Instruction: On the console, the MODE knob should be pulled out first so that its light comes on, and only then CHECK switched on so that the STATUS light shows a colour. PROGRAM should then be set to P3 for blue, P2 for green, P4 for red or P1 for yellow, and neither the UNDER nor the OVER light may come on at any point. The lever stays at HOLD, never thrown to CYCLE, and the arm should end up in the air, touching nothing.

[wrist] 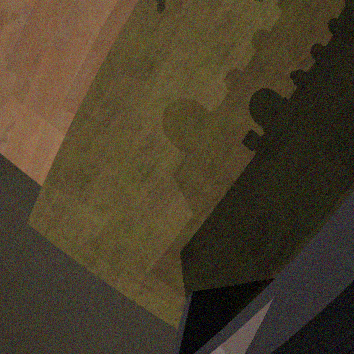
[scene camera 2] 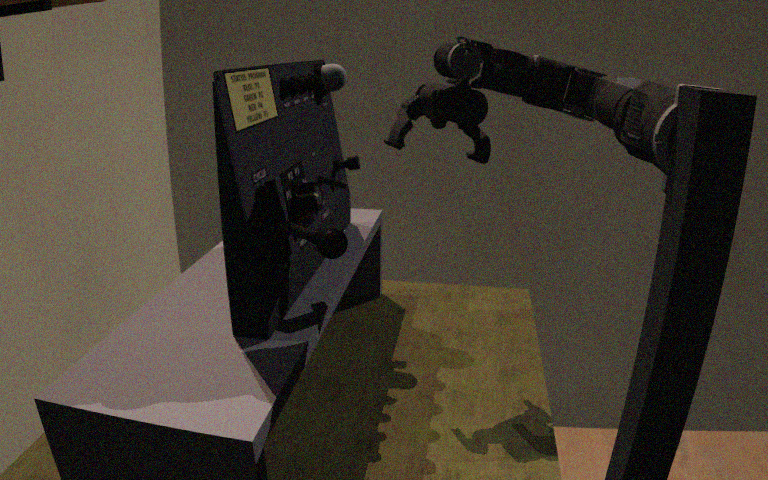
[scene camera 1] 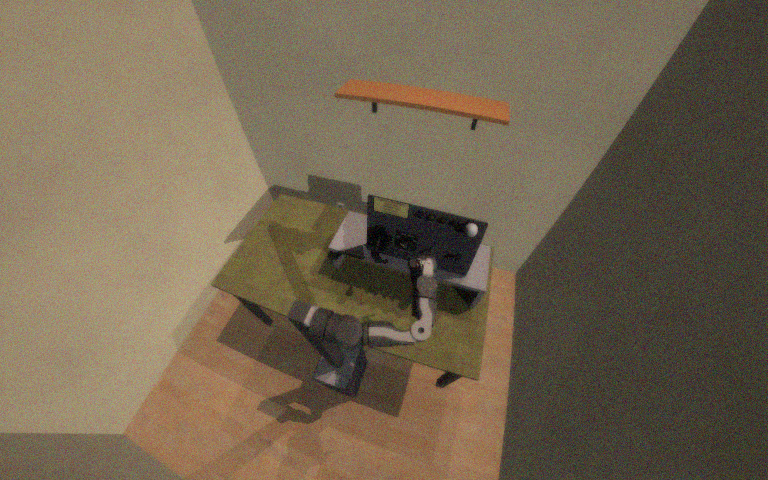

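The dark console panel (scene camera 1: 438, 240) (scene camera 2: 305, 144) stands upright. Its large white dome (scene camera 1: 471, 229) (scene camera 2: 334, 77), at the top right, shows no colour. The row of small lights (scene camera 2: 300, 87) beside it looks dark. The lever's black ball (scene camera 2: 331, 243) sticks out low, below the CYCLE label (scene camera 2: 259, 174). The PROGRAM control (scene camera 1: 404, 242) (scene camera 2: 305, 203) is mid-panel; its setting cannot be read. A small dark knob (scene camera 2: 351, 163) sticks out beyond it; its label and the CHECK switch's position cannot be read. My gripper (scene camera 2: 436, 150) is open and empty, in the air in front of the panel, touching nothing.
A yellow card (scene camera 1: 390, 207) (scene camera 2: 252, 99) with the colour and program list is on the panel's upper left. A pale stand (scene camera 1: 478, 274) (scene camera 2: 164, 333) carries the console on the olive table (scene camera 1: 249, 271) (scene camera 2: 481, 333) (wrist: 125, 125). An orange shelf (scene camera 1: 421, 100) hangs on the wall above.
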